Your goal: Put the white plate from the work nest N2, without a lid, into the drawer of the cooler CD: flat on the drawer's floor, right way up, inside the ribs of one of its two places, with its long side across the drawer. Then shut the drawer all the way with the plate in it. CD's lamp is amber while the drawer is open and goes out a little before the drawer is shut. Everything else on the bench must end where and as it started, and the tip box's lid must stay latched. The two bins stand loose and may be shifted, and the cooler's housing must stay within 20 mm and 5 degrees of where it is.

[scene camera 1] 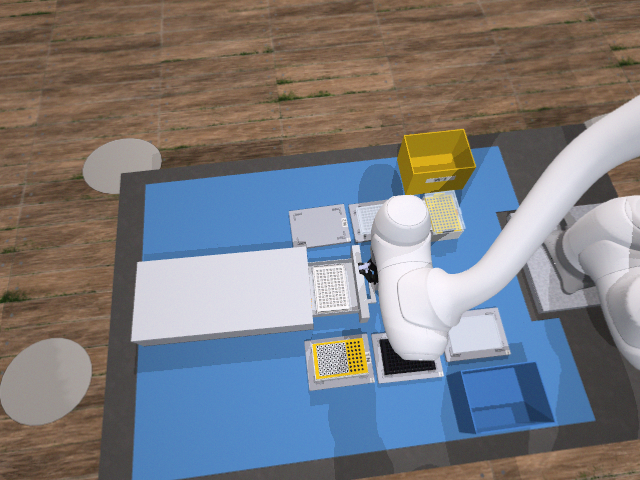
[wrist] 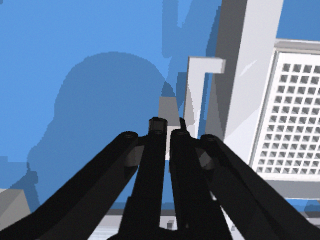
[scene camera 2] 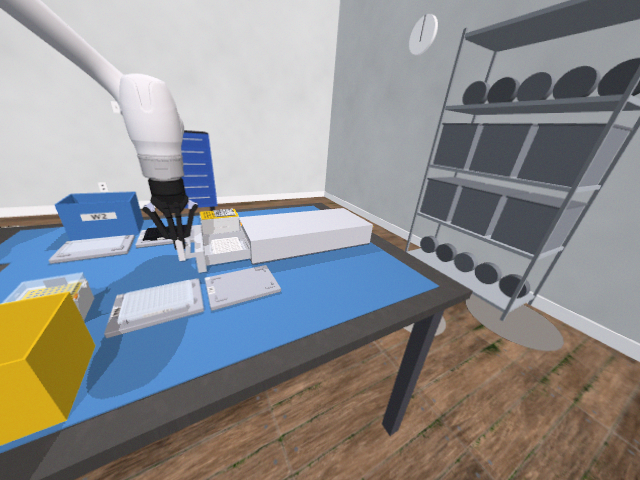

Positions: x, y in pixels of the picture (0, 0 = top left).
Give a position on a cooler CD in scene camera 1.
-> At 190, 299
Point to a black plate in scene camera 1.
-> At 392, 362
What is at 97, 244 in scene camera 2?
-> A white lid.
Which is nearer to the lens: the blue bin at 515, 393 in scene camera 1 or the yellow bin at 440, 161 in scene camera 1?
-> The blue bin.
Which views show the white lid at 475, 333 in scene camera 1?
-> Scene camera 1 and scene camera 2 only.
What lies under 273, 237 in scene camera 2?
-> A cooler CD.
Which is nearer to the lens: the white lid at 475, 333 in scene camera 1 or the yellow bin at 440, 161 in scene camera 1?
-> The white lid.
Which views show the yellow bin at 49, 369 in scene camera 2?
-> Scene camera 1 and scene camera 2 only.
